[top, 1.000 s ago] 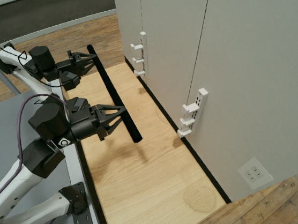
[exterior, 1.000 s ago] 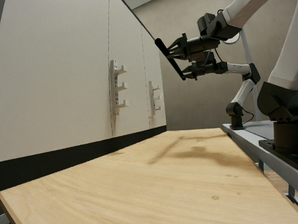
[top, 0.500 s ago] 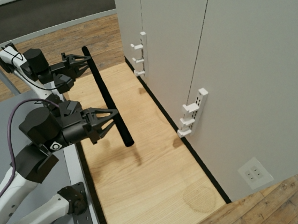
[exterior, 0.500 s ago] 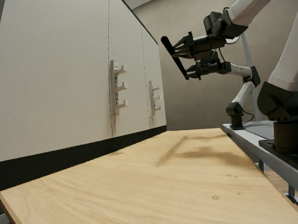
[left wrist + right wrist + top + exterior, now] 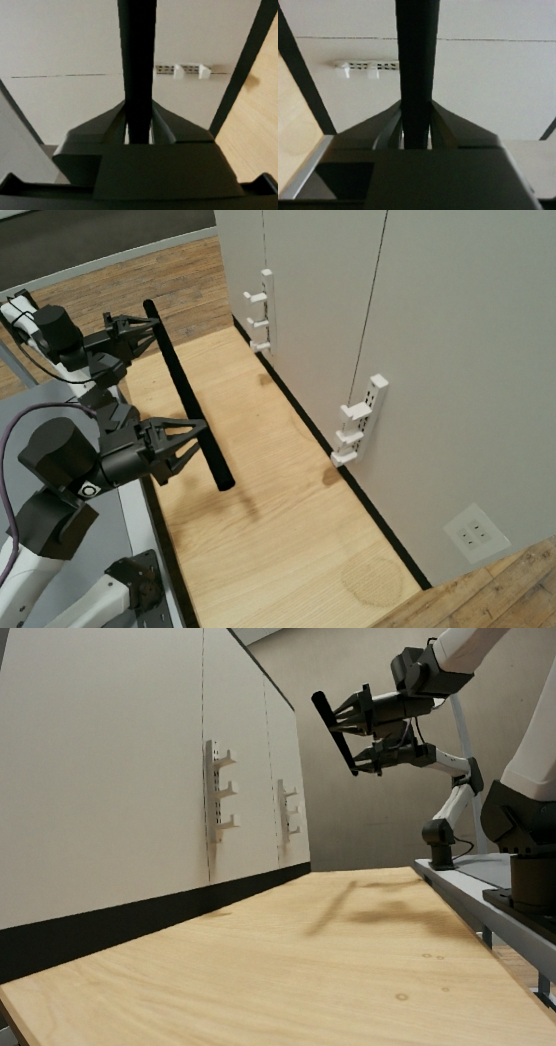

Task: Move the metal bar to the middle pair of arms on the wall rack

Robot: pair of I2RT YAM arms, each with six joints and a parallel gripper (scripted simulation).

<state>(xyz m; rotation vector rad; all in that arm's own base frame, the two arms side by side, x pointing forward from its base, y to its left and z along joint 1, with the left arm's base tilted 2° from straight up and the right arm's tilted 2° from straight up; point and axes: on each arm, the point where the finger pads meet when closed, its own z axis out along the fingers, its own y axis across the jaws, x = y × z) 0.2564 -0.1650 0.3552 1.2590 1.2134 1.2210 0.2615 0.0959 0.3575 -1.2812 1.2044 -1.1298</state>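
Note:
My right hand is 15 cm to the right of the black metal bar. The rest, counted from my right hand: wall (40 cm ahead, 20 cm to the left, 7 cm above); then black strip (29 cm ahead, 19 cm to the left, 35 cm below); then socket plate (29 cm ahead, 31 cm to the right, 8 cm below).

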